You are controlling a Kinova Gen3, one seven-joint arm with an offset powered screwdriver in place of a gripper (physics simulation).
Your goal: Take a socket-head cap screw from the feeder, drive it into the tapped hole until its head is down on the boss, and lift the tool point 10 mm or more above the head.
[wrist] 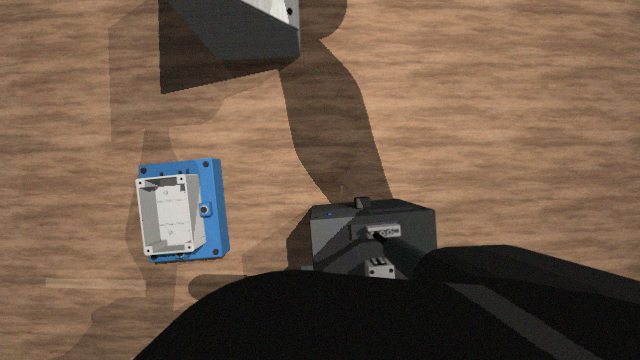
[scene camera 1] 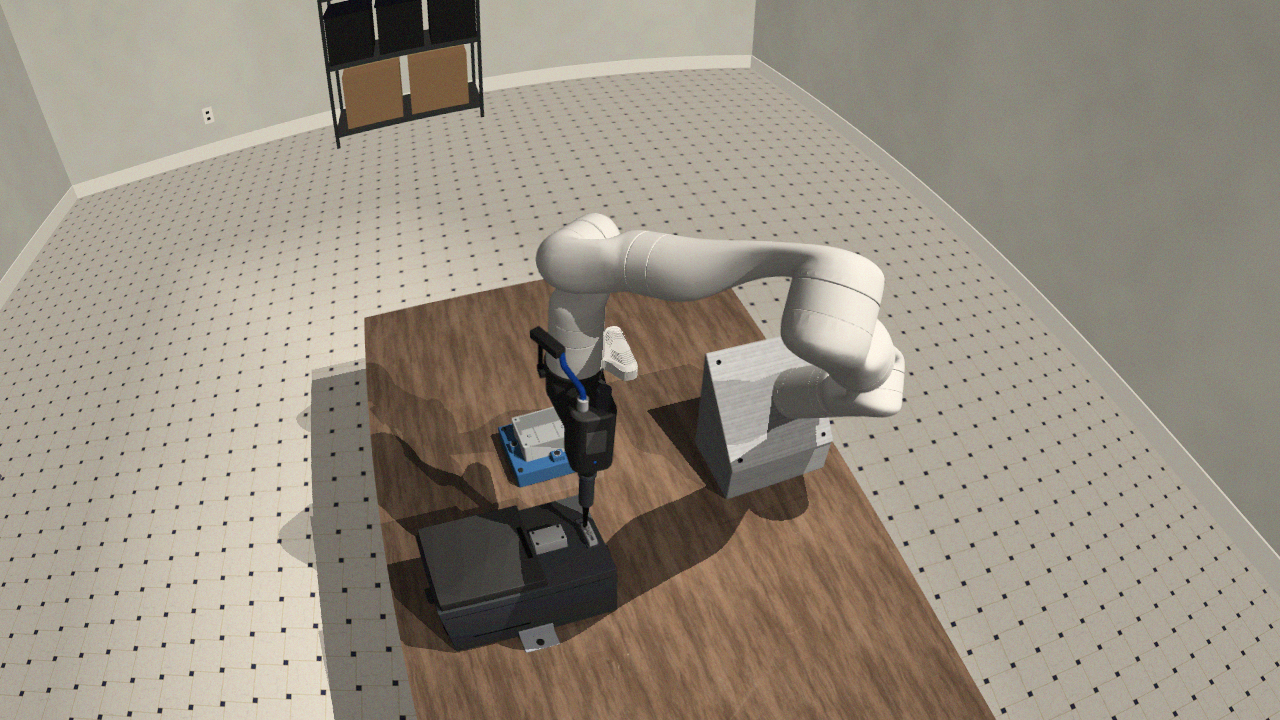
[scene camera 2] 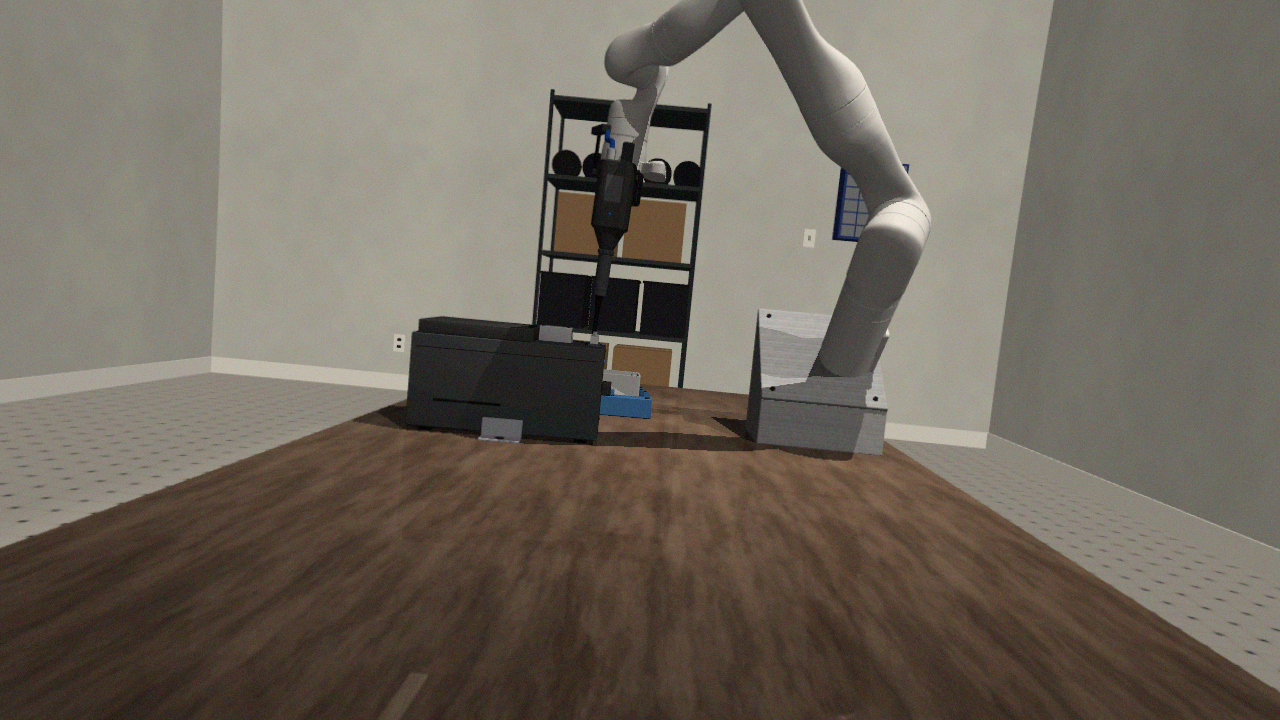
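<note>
The screw feeder (scene camera 1: pixel 581 591) (scene camera 2: pixel 501 385) (wrist: pixel 335 240) is a dark box on the table. A small silver pick-up block (scene camera 1: pixel 589 536) (wrist: pixel 395 230) with several round openings sits on its top. My screwdriver (scene camera 1: pixel 585 522) (scene camera 2: pixel 596 331) (wrist: pixel 376 236) points down, its thin bit tip at one end of this block. Whether a screw is on the tip is too small to tell. The blue fixture (scene camera 1: pixel 537 471) (scene camera 2: pixel 626 405) (wrist: pixel 216 195) stands apart behind the feeder. It carries a small blue boss (scene camera 1: pixel 556 454) (wrist: pixel 204 209) with a dark hole, beside an open light-grey box (scene camera 1: pixel 535 436) (scene camera 2: pixel 624 383) (wrist: pixel 172 212).
A second silver block (scene camera 1: pixel 547 537) (scene camera 2: pixel 555 334) (wrist: pixel 380 271) stands on the feeder next to the bit. A small metal bracket (scene camera 1: pixel 538 637) (scene camera 2: pixel 501 428) is at the feeder's foot. The arm's grey wedge base (scene camera 1: pixel 716 438) (scene camera 2: pixel 819 425) (wrist: pixel 250 42) stands to the feeder's right in the scene views.
</note>
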